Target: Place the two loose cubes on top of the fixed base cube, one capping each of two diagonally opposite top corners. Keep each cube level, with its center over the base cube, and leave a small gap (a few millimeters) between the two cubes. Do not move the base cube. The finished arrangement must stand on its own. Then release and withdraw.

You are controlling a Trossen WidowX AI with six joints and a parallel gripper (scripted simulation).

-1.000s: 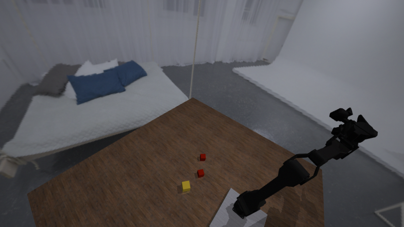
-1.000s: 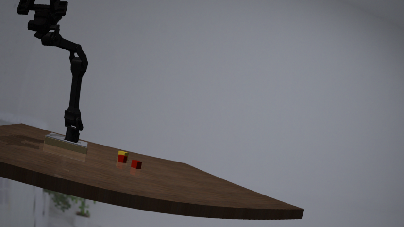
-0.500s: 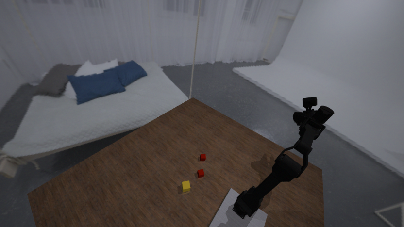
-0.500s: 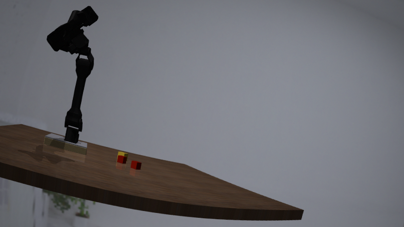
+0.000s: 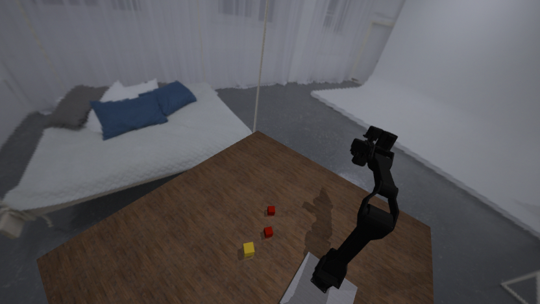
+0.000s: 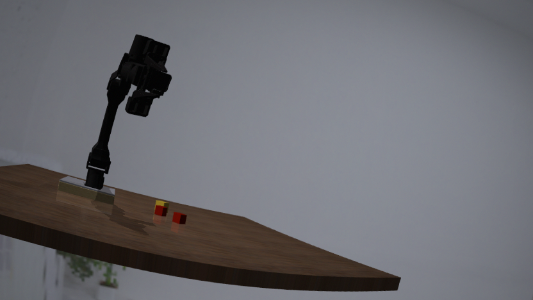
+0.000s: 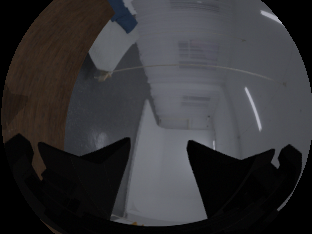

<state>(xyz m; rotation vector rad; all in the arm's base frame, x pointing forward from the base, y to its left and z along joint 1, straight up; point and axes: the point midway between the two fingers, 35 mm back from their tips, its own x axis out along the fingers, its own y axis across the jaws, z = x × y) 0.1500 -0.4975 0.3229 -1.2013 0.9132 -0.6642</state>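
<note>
Now: gripper tip 630 mm to the right of the yellow cube, 330 mm above it and 110 mm short of it.
</note>
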